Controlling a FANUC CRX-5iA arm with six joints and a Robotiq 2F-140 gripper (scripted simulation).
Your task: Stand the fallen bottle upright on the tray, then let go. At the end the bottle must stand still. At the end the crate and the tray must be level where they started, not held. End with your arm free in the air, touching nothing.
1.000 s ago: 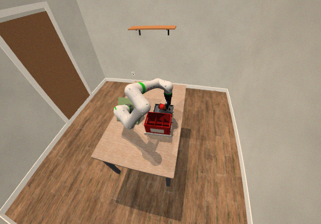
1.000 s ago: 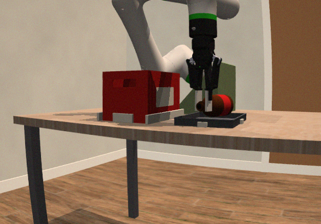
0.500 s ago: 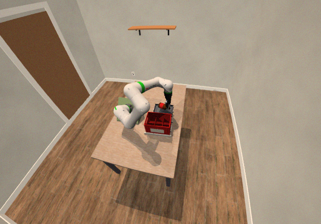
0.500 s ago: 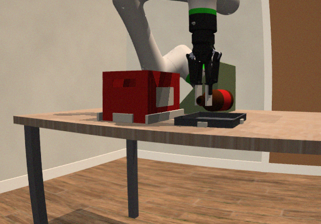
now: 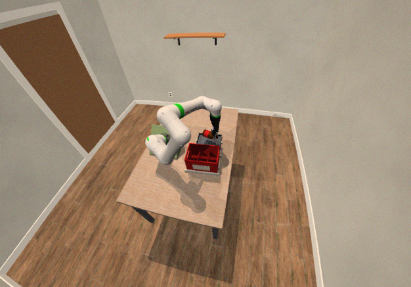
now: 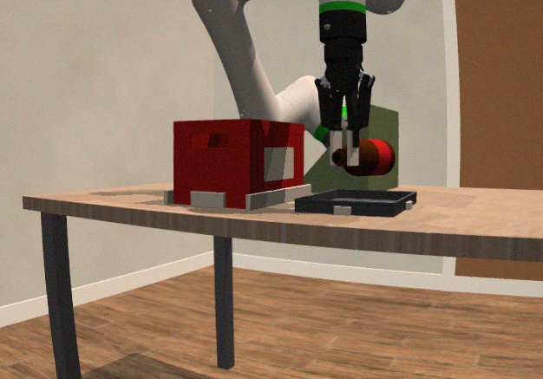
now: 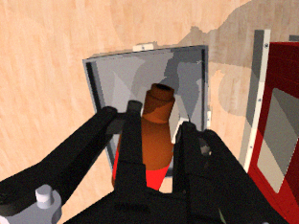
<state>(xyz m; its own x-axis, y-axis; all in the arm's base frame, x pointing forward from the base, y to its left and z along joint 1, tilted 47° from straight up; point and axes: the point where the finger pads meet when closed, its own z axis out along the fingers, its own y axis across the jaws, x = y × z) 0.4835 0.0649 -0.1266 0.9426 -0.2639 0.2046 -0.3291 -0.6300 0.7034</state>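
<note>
Right now the brown bottle is 5 cm behind my hand, 2 cm to the left of it and 2 cm below it. Round my hand: dark tray (11 cm below, 7 cm behind, 2 cm to the left); red crate (26 cm to the right, 8 cm behind, 4 cm below).
</note>
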